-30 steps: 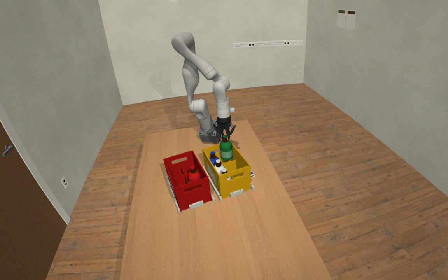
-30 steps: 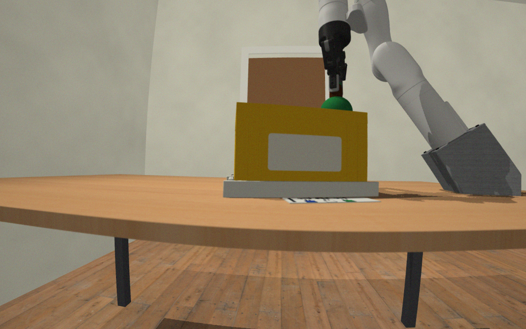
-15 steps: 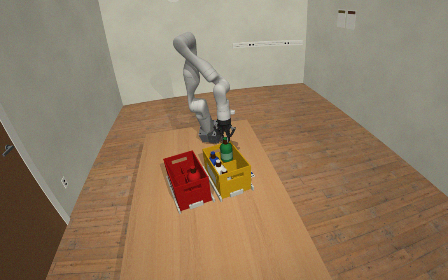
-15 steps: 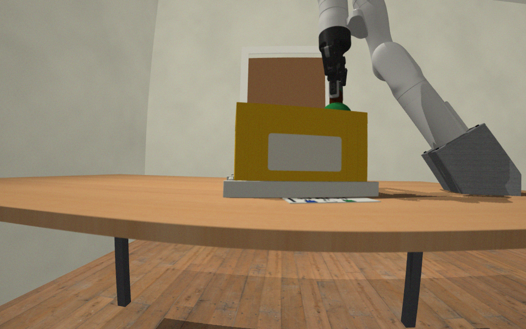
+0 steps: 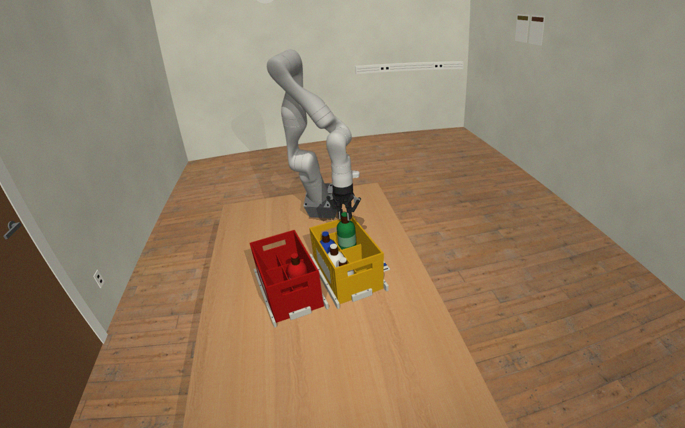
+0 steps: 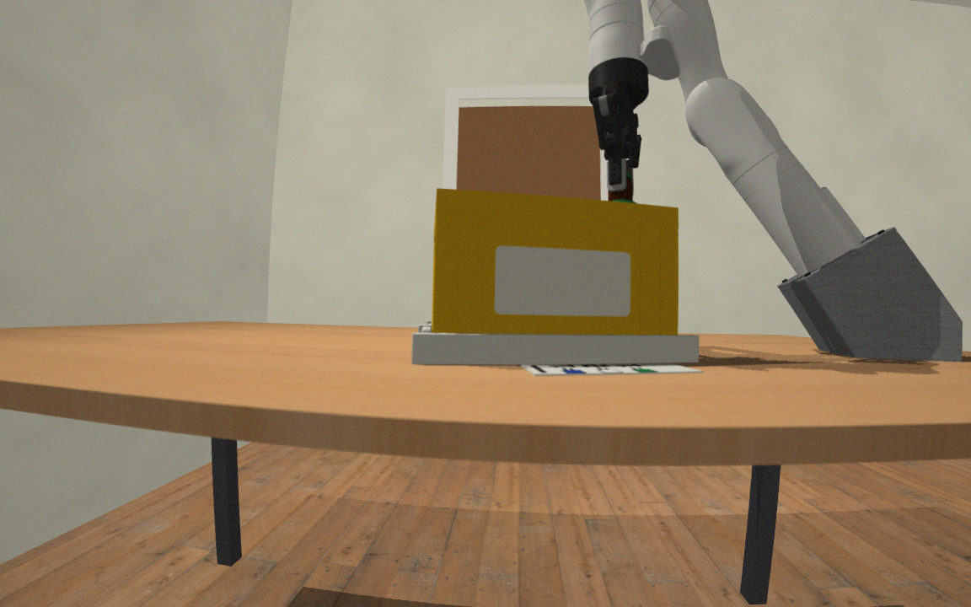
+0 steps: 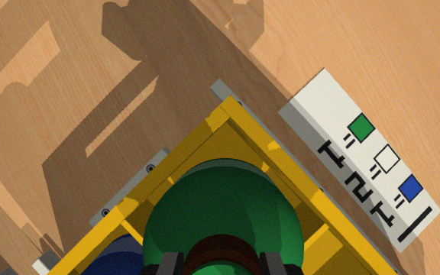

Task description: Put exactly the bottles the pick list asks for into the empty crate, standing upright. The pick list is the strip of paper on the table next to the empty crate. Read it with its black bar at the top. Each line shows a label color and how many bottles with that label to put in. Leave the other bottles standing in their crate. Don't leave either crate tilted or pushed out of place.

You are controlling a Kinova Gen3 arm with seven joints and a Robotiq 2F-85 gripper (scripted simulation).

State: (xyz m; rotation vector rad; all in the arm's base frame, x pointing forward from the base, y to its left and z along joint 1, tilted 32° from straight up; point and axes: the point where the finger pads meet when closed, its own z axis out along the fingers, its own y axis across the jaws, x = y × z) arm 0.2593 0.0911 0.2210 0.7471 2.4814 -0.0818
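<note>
Right now my hand is 7 cm above the green bottle. From my hand the other things lie so: yellow crate (14 cm below, 9 cm ahead, 3 cm to the right); then pick list (22 cm below, 11 cm to the left, 5 cm ahead); then blue bottle (13 cm below, 9 cm to the right, 1 cm ahead).
</note>
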